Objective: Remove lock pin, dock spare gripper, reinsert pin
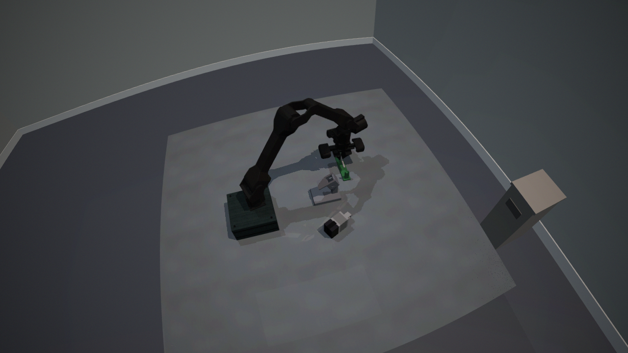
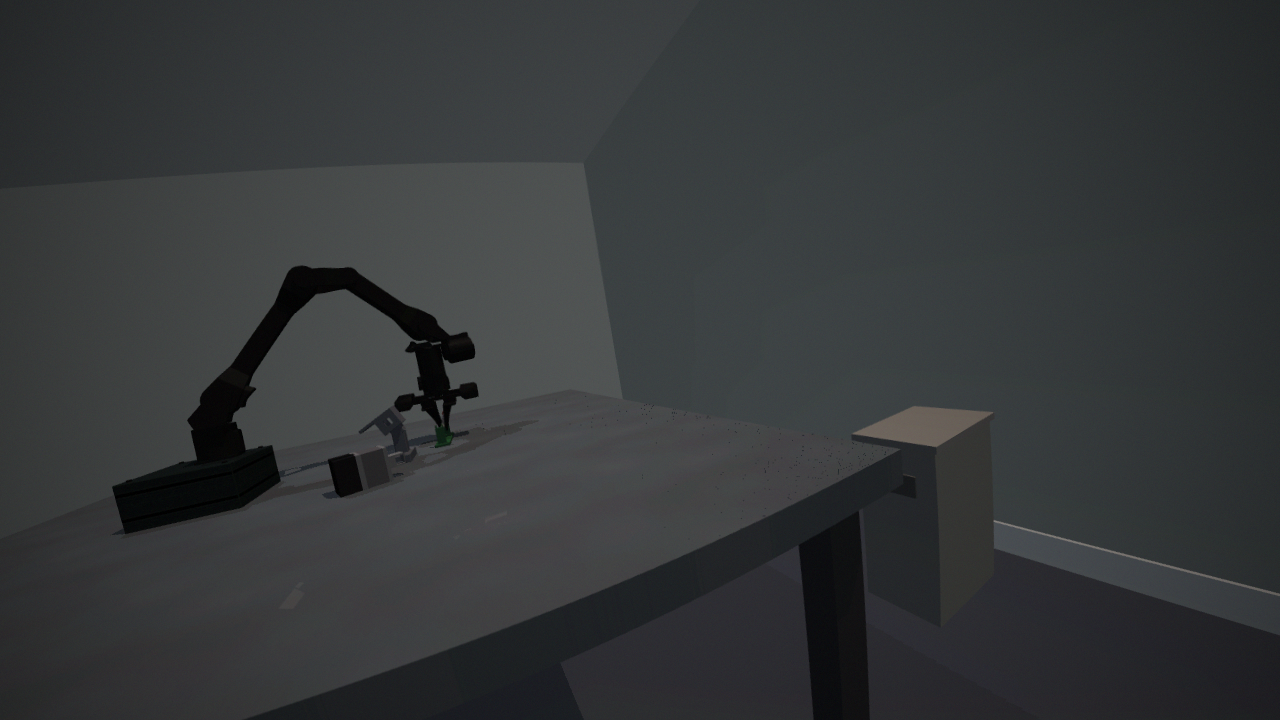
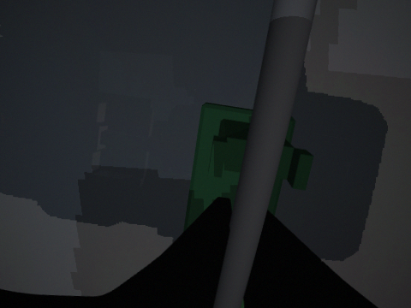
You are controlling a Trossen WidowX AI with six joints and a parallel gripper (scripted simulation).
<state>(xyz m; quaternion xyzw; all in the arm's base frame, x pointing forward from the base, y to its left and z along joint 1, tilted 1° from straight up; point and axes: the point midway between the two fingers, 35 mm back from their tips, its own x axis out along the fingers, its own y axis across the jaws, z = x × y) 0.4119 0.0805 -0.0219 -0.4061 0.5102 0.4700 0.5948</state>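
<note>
My gripper tip is now 10 mm past the green pin rack, 40 mm to the left of it and 10 mm below it. Also, from my gripper tip: grey mount (130 mm behind, 130 mm to the right, 30 mm above); spare gripper (160 mm behind, 280 mm to the right, 10 mm above).
</note>
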